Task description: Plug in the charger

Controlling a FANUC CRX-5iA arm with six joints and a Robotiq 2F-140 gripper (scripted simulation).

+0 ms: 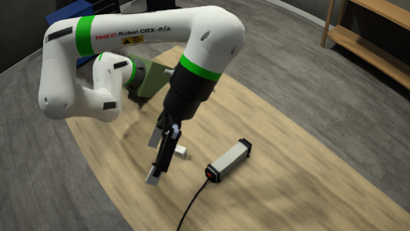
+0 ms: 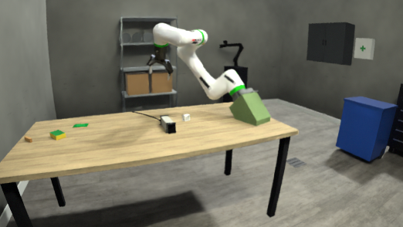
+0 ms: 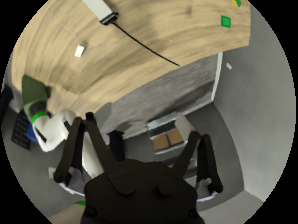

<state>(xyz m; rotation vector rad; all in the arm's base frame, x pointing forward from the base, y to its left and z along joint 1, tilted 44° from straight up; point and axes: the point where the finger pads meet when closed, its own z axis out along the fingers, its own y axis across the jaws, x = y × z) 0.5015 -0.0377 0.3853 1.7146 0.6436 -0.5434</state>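
Now: the white charger 130 mm behind my hand, 180 mm to the left of it and 290 mm below it. Round my hand: power strip 60 mm ahead, 270 mm to the left, 280 mm below; yellow-green sponge 740 mm ahead, 130 mm to the left, 290 mm below; flat green piece 590 mm ahead, 30 mm to the right, 310 mm below.
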